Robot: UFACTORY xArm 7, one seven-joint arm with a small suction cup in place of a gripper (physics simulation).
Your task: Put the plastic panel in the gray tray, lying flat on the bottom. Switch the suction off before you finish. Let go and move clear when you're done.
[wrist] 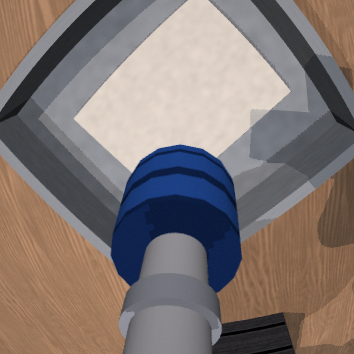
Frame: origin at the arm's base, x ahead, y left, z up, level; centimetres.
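Seen in the pictures: hand, its tool point: (pixel 179 196).
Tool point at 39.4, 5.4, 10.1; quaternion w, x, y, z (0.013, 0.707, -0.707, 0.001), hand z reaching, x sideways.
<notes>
Pixels of each thing's top centre, then the offset from my tool point to it, as dx, dy, dz. "pt": a spot on its surface instead. Level surfaces: height alone.
- plastic panel, centre of its top: (pixel 180 101) +0.0, +0.2, -16.8
- gray tray, a spot on its surface: (pixel 50 165) pt -5.2, +11.8, -15.6
- wooden table, height of its surface: dz -17.7
The plastic panel (pixel 185 85) is a cream, speckled rectangle. It lies flat on the bottom of the gray tray (pixel 50 165), with gray floor showing around its visible edges. Its near corner is hidden behind my suction cup, and its far corner reaches the top edge of the wrist view. My gripper (pixel 178 175), a blue suction cup on a gray stem, is above the near part of the tray. It is apart from the panel and holds nothing.
The tray's walls rise around the panel and its near corner is behind the cup. A dark slatted object (pixel 257 336) is on the wooden table (pixel 55 290) at the bottom right, partly out of view. Shadows fall across the tray's right side.
</notes>
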